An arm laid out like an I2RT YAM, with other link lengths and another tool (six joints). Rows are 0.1 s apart.
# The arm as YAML. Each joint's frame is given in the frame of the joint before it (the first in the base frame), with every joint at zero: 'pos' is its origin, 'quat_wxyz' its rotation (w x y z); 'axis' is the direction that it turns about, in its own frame. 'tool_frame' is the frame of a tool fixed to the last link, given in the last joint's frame.
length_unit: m
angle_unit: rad
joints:
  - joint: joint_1
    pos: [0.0, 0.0, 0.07]
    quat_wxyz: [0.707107, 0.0, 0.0, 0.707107]
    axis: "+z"
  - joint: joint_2
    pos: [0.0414, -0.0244, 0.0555]
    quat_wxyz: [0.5, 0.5, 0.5, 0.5]
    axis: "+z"
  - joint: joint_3
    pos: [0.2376, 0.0, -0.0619]
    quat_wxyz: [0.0, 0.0, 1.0, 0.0]
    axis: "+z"
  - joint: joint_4
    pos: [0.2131, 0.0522, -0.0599]
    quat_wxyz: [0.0, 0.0, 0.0, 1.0]
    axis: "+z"
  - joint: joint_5
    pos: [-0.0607, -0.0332, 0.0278]
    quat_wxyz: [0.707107, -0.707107, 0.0, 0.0]
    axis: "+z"
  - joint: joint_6
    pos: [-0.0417, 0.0, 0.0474]
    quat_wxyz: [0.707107, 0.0, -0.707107, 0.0]
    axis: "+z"
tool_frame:
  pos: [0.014, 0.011, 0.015]
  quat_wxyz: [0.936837, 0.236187, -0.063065, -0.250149]
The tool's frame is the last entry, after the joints.
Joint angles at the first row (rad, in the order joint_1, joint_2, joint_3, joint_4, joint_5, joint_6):
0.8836 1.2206 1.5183 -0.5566 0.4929 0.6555
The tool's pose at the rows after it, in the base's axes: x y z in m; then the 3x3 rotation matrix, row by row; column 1 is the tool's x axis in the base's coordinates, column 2 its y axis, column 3 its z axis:
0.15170 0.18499 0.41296; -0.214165 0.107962 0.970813; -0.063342 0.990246 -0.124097; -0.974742 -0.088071 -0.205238
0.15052 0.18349 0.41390; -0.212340 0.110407 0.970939; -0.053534 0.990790 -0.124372; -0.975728 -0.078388 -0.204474
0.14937 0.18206 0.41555; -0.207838 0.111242 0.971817; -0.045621 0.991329 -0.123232; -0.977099 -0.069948 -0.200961
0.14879 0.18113 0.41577; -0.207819 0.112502 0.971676; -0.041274 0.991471 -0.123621; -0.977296 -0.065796 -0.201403
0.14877 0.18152 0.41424; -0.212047 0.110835 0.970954; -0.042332 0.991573 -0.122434; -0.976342 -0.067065 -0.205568
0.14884 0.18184 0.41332; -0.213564 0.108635 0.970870; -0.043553 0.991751 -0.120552; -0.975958 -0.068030 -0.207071
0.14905 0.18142 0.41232; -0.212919 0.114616 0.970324; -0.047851 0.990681 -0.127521; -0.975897 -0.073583 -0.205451
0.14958 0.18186 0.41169; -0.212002 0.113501 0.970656; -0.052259 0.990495 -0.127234; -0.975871 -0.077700 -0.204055
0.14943 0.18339 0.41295; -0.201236 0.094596 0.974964; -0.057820 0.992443 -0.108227; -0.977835 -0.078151 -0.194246
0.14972 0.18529 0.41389; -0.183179 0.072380 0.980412; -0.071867 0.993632 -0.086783; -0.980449 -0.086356 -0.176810
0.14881 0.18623 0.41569; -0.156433 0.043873 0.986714; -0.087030 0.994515 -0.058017; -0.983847 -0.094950 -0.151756
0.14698 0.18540 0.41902; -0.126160 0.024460 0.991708; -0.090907 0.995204 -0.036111; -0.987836 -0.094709 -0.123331
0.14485 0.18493 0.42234; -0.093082 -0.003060 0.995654; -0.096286 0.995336 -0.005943; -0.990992 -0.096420 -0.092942
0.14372 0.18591 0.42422; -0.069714 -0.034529 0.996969; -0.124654 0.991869 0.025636; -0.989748 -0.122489 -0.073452
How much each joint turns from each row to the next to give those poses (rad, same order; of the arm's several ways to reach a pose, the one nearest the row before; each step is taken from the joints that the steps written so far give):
-0.0001 -0.0095 -0.0070 0.0013 -0.0016 0.0090
0.0001 -0.0078 -0.0032 0.0015 0.0011 0.0056
-0.0001 -0.0065 0.0002 0.0016 0.0001 0.0018
-0.0007 -0.0044 -0.0026 -0.0001 -0.0001 0.0030
0.0008 -0.0006 -0.0059 0.0005 -0.0013 0.0030
0.0001 -0.0004 -0.0040 0.0019 -0.0021 0.0003
-0.0001 -0.0015 -0.0046 0.0007 0.0067 -0.0031
-0.0008 0.0016 -0.0017 0.0026 -0.0010 -0.0043
0.0008 0.0021 0.0023 0.0118 -0.0164 -0.0146
0.0000 0.0027 -0.0001 0.0183 -0.0189 -0.0270
0.0000 -0.0035 -0.0028 0.0222 -0.0249 -0.0348
0.0000 -0.0100 -0.0029 0.0224 -0.0178 -0.0290
-0.0001 -0.0097 -0.0029 0.0235 -0.0265 -0.0318
0.0001 0.0032 0.0109 -0.0009 -0.0292 -0.0387

